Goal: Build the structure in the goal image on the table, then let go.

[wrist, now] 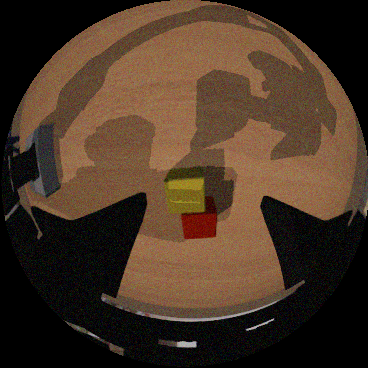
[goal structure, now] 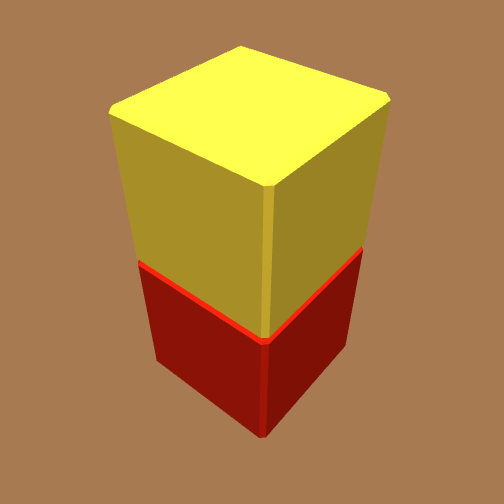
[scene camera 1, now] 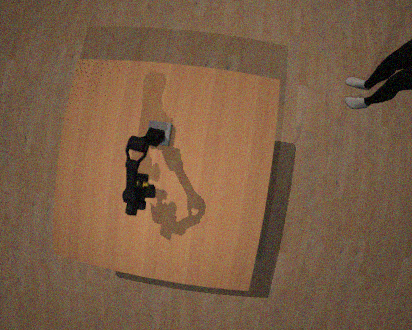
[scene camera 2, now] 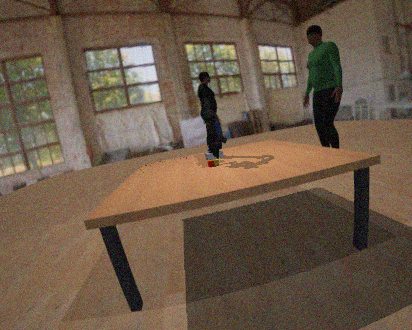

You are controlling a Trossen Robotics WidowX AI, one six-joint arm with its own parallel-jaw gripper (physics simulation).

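Where they show: gripper, fingertip midpoint: point(wrist: 207, 200) point(scene camera 2: 216, 157); arm's base, link origin: point(wrist: 32, 162) point(scene camera 1: 158, 136).
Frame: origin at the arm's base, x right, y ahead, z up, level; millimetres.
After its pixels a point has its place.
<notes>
A yellow block point(scene camera 1: 145, 184) @[x 89, y 262, z -12 mm] point(scene camera 2: 217, 162) @[x 88, y 289, z -27 mm] point(wrist: 186, 196) @[x 93, y 274, z -10 mm] and a red block point(scene camera 2: 211, 163) @[x 130, y 298, z -22 mm] point(wrist: 199, 226) @[x 127, y 281, z -10 mm] are on the table close beside each other, offset sideways. In the wrist view the yellow block covers a corner of the red one; whether they touch is unclear. The yellow block's near face shows bands of light and shade. My gripper point(scene camera 1: 146, 185) @[x 89, y 290, z 6 mm] point(wrist: 207, 200) @[x 89, y 290, z 6 mm] is open and empty above the blocks. In the wrist view its fingers stand wide apart, one to either side, with both blocks between them in the picture. The red block is hidden under the gripper in scene camera 1.
The arm's grey base point(scene camera 1: 167, 136) @[x -51, y 5, z -1 mm] point(scene camera 2: 209, 156) @[x 53, y 36, z -18 mm] point(wrist: 48, 160) @[x 15, y 43, z -27 mm] stands on the wooden table point(scene camera 1: 225, 200) @[x -350, y 375, z -43 mm] point(scene camera 2: 175, 192) @[x 422, y 642, z -43 mm], beyond the blocks in scene camera 2. Arm shadows fall across the table top. People stand on the floor beyond the table.
</notes>
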